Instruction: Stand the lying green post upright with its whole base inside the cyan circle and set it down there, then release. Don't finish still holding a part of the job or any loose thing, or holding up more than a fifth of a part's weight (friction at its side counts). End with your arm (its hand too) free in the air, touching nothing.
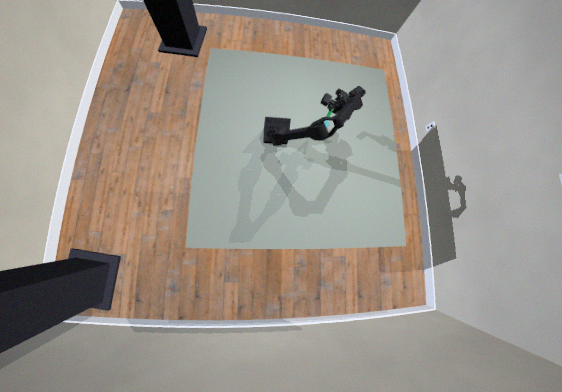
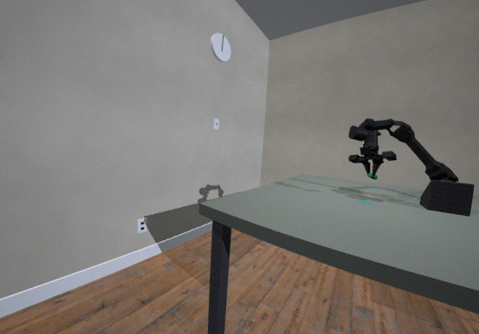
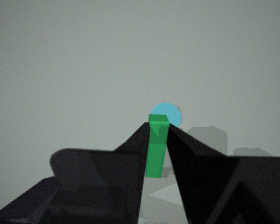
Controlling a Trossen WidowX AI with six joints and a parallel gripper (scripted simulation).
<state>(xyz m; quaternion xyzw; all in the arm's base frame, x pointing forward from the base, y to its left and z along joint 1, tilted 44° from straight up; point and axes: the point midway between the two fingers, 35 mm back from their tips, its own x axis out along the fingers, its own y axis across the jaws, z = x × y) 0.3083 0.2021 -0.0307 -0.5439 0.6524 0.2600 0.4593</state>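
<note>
Now: the green post 10 mm behind my hand, 10 mm to the right of it and 30 mm below it. Also, from my hand: cyan circle: 10 mm to the right, 160 mm below.
</note>
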